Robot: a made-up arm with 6 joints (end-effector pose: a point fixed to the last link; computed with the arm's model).
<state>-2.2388 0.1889 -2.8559 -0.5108 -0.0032 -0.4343</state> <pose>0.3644 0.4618 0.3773 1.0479 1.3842 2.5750</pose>
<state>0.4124 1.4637 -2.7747 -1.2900 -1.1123 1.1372</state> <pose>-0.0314 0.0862 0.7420 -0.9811 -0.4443 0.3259</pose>
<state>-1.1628 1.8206 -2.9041 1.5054 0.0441 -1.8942</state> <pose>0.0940 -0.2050 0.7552 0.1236 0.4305 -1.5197</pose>
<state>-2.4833 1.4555 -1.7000 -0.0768 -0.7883 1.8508</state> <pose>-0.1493 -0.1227 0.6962 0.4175 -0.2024 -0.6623</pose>
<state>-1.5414 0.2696 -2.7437 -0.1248 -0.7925 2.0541</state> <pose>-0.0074 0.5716 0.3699 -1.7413 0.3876 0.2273</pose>
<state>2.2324 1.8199 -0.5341 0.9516 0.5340 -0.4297</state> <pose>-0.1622 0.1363 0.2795 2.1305 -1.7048 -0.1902</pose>
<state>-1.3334 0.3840 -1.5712 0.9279 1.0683 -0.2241</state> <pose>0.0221 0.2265 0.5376 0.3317 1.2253 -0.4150</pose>
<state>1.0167 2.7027 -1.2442 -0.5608 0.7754 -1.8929</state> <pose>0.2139 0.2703 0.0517 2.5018 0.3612 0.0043</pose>
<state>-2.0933 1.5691 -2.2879 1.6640 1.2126 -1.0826</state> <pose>0.0046 -0.1909 0.6876 0.2851 1.2663 -0.8474</pose>
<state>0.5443 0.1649 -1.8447 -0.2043 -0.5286 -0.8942</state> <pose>-0.3978 -0.2281 0.5097 0.4548 -0.5724 -0.5403</pose>
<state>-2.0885 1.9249 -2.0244 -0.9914 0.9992 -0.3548</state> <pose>-0.2547 -0.2956 0.4999 -1.4772 -1.5667 1.2195</pose>
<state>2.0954 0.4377 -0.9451 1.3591 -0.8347 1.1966</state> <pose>0.1351 -0.0798 0.5224 -1.0443 -0.6549 -1.8450</pose>
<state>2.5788 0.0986 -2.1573 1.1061 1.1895 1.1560</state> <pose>0.3173 -0.3047 0.4376 1.1219 0.1651 -1.6009</pose>
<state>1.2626 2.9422 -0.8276 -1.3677 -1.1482 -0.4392</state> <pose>0.0022 0.3198 0.0095 -2.5375 0.4564 1.5794</pose>
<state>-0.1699 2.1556 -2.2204 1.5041 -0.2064 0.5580</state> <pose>0.4797 -0.1041 0.5020 1.4802 0.5137 1.3956</pose>
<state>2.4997 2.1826 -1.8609 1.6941 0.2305 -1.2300</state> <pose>-0.4141 0.2791 0.3987 2.1324 -1.0606 -1.9441</pose>
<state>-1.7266 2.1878 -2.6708 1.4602 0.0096 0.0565</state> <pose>-0.0699 -0.4533 0.5913 1.0024 -0.0423 -0.1873</pose>
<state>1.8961 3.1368 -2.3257 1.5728 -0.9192 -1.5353</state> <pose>-0.0896 0.5299 -0.0051 -1.2967 1.5089 0.1728</pose>
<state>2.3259 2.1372 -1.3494 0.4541 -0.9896 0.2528</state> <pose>-0.2835 0.3580 0.3887 -1.0647 1.3483 2.0540</pose>
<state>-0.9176 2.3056 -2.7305 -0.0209 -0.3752 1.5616</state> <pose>0.2869 -0.3736 0.5781 0.6521 0.2393 0.6023</pose>
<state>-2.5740 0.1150 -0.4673 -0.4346 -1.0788 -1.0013</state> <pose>0.1988 0.0800 0.4405 0.3124 -0.4090 2.4695</pose>
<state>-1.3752 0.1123 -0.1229 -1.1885 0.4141 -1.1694</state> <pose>-0.0594 0.0944 0.2861 0.5585 -1.8313 1.5961</pose>
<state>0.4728 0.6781 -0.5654 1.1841 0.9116 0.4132</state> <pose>-0.0654 0.0542 0.4155 0.5118 2.4805 1.8306</pose>
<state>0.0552 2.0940 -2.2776 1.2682 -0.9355 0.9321</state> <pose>0.4231 -0.0583 0.5578 1.2750 -0.2201 1.4143</pose>
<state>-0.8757 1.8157 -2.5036 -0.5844 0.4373 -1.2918</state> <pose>0.1918 -0.2690 0.6691 -0.4823 1.5563 -2.4120</pose>
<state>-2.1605 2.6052 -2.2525 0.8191 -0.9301 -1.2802</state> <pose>-0.3637 -0.4317 0.3298 -1.5994 -0.5989 2.5181</pose>
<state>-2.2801 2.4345 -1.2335 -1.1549 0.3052 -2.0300</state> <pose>-0.2940 -0.2973 0.1454 1.1115 -2.4879 -0.1645</pose>
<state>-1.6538 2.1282 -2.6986 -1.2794 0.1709 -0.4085</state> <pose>-0.0532 -0.4274 0.6183 -0.1909 -1.3482 2.5522</pose>
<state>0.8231 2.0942 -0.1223 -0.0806 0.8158 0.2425</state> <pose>0.0669 0.0630 0.2698 0.6880 -1.9669 0.6913</pose>
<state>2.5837 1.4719 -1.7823 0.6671 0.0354 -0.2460</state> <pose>-0.2112 0.1288 0.6479 -1.5314 0.7844 2.5073</pose>
